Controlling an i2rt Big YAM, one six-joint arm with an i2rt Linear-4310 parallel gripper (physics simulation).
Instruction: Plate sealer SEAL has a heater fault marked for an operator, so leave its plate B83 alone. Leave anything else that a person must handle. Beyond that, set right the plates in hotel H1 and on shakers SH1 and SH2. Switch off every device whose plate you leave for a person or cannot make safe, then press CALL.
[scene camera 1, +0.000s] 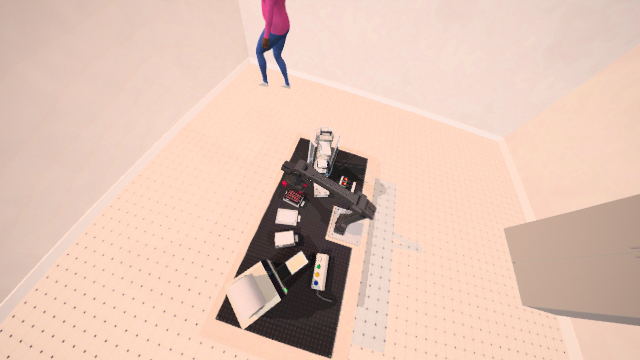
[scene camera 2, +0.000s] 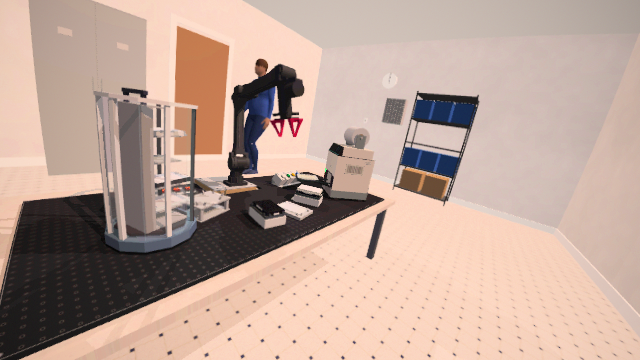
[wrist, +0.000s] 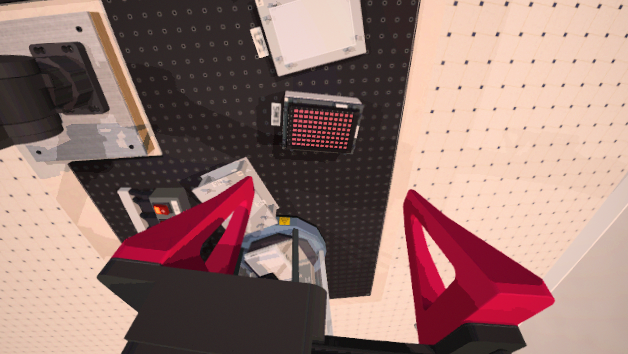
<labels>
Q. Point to a grey roll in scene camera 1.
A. At 245, 293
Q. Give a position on a plate hotel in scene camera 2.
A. At 146, 146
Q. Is my gripper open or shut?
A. Open.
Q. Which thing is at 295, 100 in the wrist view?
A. A shaker SH1.
</labels>
